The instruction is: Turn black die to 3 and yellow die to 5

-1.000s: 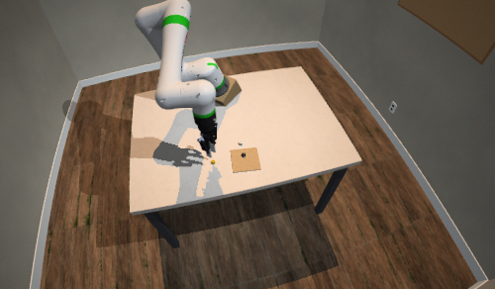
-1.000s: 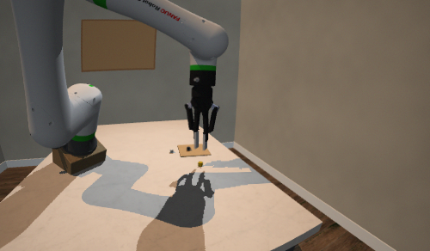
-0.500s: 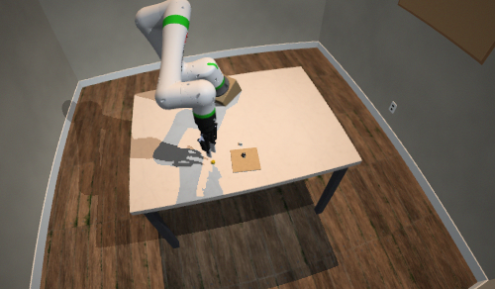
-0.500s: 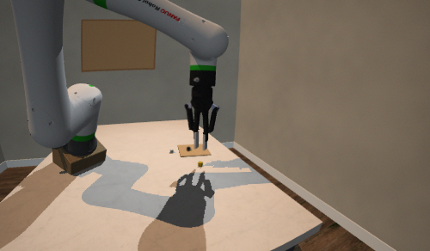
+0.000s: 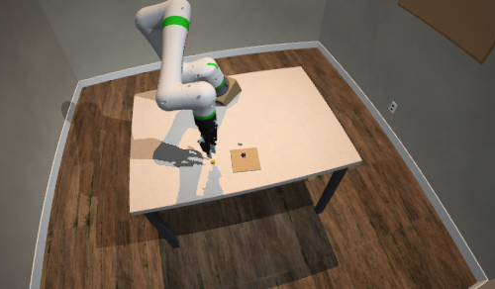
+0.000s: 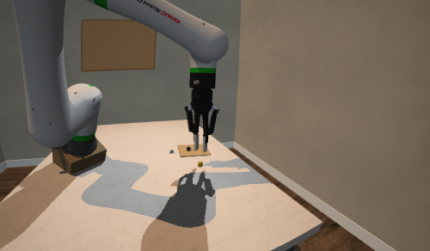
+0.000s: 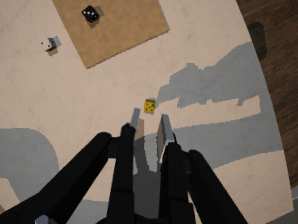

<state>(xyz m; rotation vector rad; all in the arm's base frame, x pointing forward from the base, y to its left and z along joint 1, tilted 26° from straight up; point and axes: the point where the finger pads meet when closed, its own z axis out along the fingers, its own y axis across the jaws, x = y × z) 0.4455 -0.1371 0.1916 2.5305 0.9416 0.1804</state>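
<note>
Now: hand 90 mm above the yellow die. Round my hand: tan mat (160 mm to the left, 100 mm below, 50 mm ahead); white die (180 mm to the left, 90 mm below, 60 mm behind); black die (160 mm to the left, 90 mm below, 20 mm ahead).
</note>
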